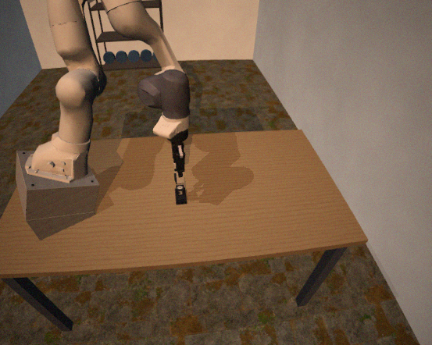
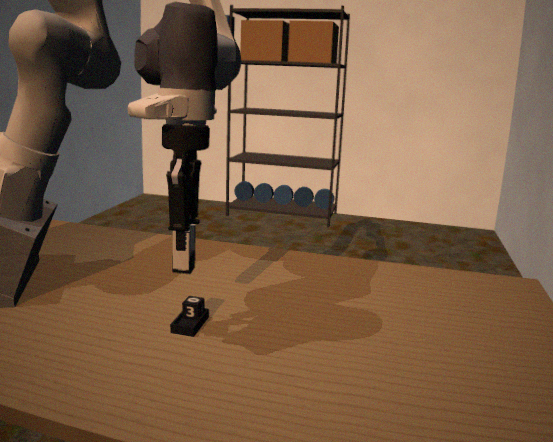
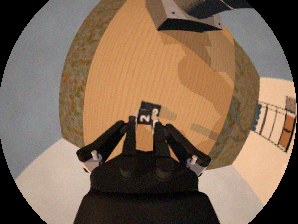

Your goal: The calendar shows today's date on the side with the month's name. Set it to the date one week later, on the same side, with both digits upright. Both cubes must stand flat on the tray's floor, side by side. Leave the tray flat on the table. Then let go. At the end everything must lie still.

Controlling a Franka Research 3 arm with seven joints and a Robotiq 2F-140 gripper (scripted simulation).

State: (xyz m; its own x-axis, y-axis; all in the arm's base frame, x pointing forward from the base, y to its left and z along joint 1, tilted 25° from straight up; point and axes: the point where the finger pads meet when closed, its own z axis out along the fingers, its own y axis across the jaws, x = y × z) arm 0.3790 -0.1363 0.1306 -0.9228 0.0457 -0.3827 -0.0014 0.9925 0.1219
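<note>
The cube lies 30 mm below my hand. Also, from my hand: black calendar tray: 20 mm to the left, 150 mm below.
</note>
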